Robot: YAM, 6 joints.
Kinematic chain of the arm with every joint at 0, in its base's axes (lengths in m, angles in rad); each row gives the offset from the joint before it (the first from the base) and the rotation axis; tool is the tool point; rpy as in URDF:
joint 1: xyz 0 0 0.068 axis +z
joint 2: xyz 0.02 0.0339 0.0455 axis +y
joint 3: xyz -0.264 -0.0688 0 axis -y
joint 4: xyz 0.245 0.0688 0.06 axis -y
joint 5: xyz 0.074 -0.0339 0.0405 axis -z
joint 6: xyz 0.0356 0 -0.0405 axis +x
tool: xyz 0 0 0 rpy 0 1.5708 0
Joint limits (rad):
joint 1: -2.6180..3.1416
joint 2: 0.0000..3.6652
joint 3: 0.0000..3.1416
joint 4: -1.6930..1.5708
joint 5: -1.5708..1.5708
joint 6: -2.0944..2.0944
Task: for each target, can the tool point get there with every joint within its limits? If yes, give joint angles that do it. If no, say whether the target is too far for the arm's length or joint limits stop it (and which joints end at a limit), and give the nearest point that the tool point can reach.
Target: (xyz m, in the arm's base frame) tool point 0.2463 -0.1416 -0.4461
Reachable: no: joint limits stop it (at a limit: joint 2) | nearest point 0.2415 -0.1388 -0.3791 | short by 0.067 m
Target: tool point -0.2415 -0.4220 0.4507
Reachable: yes | joints -2.0656 2.2686 2.1809 1.2047 0.3496 0.6733
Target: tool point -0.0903 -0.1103 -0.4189
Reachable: no: joint limits stop it (at a limit: joint 2) | nearest point -0.0988 -0.1207 -0.3683 | short by 0.052 m
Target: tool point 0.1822 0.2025 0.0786
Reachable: yes | joints 0.8661 2.1534 1.1428 -1.3084 0.2170 -0.8410
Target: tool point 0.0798 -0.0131 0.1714
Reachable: yes | joints -0.5524 0.6196 0.3594 -1.1192 -1.0406 1.0280
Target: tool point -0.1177 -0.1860 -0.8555
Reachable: no: too far | nearest point -0.1264 -0.1997 -0.3801 | short by 0.476 m
